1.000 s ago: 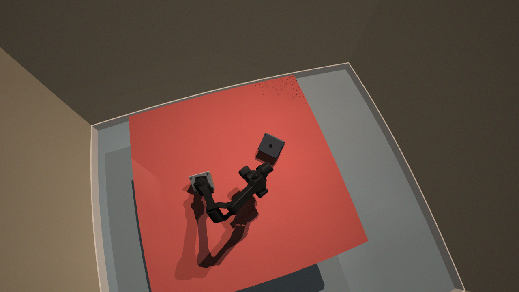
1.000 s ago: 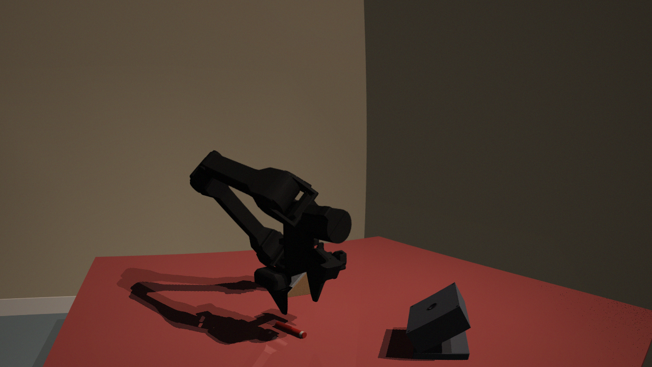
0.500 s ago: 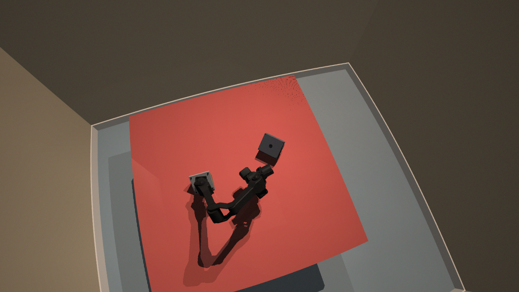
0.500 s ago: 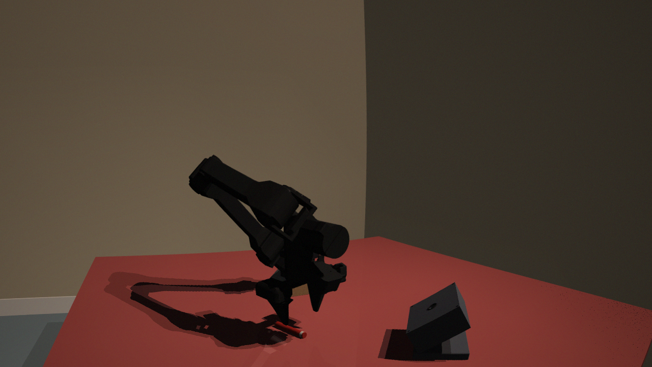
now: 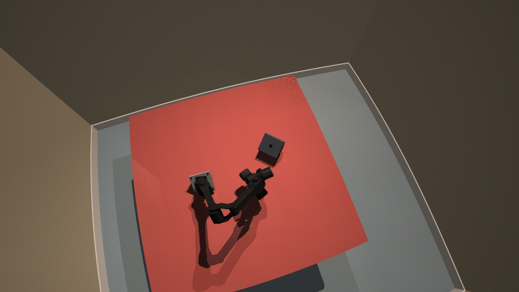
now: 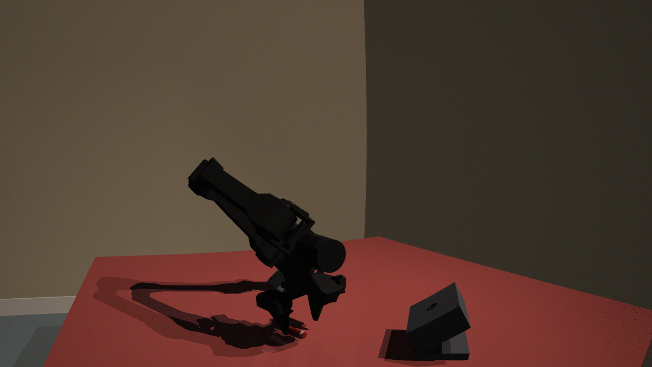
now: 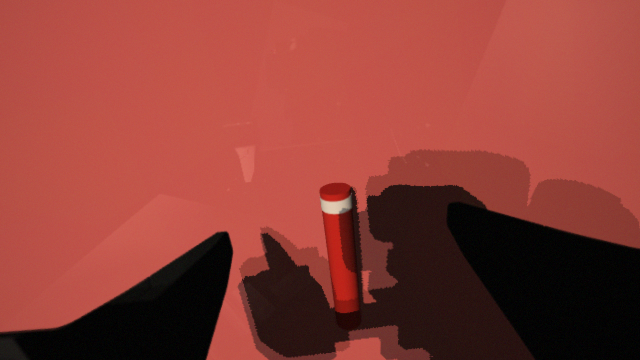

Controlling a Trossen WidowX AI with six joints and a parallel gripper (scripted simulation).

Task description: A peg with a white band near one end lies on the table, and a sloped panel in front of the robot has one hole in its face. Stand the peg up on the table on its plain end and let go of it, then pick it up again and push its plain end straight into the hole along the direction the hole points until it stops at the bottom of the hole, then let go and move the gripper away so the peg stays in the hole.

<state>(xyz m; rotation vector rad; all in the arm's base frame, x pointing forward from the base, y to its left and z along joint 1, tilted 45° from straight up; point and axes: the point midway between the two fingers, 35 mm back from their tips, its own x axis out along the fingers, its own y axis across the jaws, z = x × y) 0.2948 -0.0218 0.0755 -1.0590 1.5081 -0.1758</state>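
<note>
Right now the red peg is 20 mm below my gripper tip, 10 mm to the right of it and 10 mm behind it. Round my gripper tip: dark sloped panel (230 mm to the left, 150 mm ahead, 40 mm above).
</note>
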